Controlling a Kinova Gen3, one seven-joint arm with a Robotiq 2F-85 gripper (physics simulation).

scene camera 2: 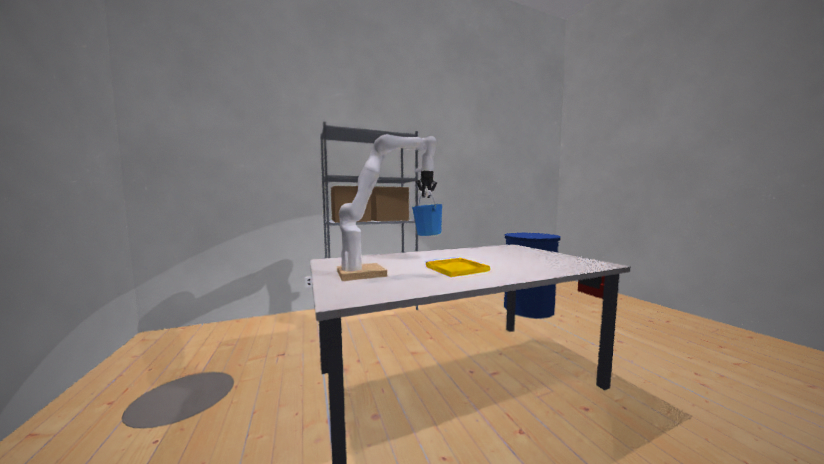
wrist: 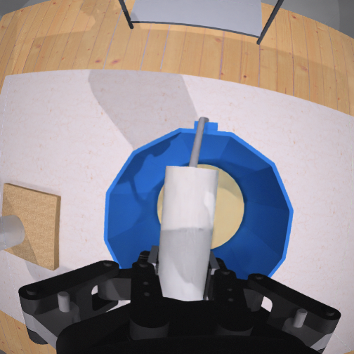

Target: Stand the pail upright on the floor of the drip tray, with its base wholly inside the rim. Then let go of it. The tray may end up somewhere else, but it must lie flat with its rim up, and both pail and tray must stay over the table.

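Frame: origin at the arm's base, x ahead, y left, z up, level; millimetres.
Seen in the pictures: gripper, fingertip midpoint: [scene camera 2: 426, 197]; arm's base, origin of the base link: [scene camera 2: 352, 269].
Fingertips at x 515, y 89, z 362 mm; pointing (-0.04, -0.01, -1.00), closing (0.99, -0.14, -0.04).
Pixels of each thing's top centre, then the offset from my fingertips to it. "spot": a spot on its surface instead. Level surfaces: height alone.
- blue pail, surface spot: [scene camera 2: 427, 220] spot: dx -31, dy -55, dz -136 mm
- yellow drip tray, middle of its top: [scene camera 2: 456, 264] dx +12, dy -272, dz -366 mm
- table, its level: dz -393 mm
The blue pail [scene camera 2: 427, 220] [wrist: 260, 200] hangs upright by its handle in the air, well above the table. Its handle has a white grip [wrist: 189, 210], which runs between the fingers in the wrist view. My gripper [scene camera 2: 426, 193] [wrist: 180, 260] is shut on this white handle grip, above the pail's mouth. The yellow drip tray [scene camera 2: 458, 266] lies flat on the table with its rim up, below and a little to the right of the pail in the scene view. The tray does not show in the wrist view.
The arm's wooden base block [scene camera 2: 363, 273] [wrist: 42, 225] is on the left of the table [scene camera 2: 369, 298] [wrist: 45, 130]. A metal shelf rack [scene camera 2: 369, 134] with brown boxes stands behind the table. A dark blue barrel [scene camera 2: 531, 302] stands on the floor behind the table's right part.
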